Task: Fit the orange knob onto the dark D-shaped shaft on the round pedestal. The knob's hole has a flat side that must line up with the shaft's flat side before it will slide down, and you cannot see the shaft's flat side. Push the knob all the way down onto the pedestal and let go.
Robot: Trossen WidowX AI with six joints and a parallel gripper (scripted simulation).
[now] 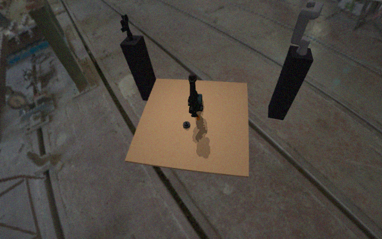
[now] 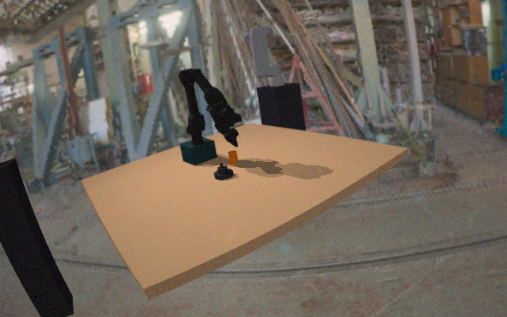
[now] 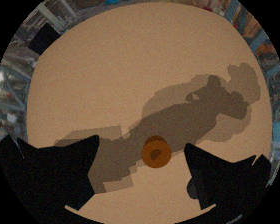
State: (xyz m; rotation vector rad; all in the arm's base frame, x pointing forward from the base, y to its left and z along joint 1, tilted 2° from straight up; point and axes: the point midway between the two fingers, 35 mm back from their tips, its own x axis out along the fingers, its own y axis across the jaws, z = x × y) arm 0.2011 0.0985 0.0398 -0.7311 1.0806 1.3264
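Right now my gripper tip is 70 mm above the orange knob, 20 mm to the left of it and 10 mm short of it. From my gripper tip the other things lie so: pedestal 130 mm to the right, 130 mm ahead, 60 mm below.
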